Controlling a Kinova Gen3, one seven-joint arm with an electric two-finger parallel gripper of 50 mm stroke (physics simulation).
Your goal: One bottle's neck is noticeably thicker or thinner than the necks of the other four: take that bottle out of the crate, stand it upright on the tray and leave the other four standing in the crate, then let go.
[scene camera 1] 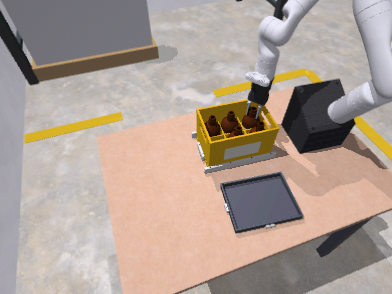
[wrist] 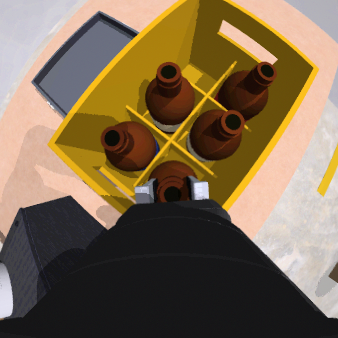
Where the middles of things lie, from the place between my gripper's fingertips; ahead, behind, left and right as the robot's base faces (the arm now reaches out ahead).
The brown bottle (wrist: pixel 171 174) lies 40 mm below my hand.
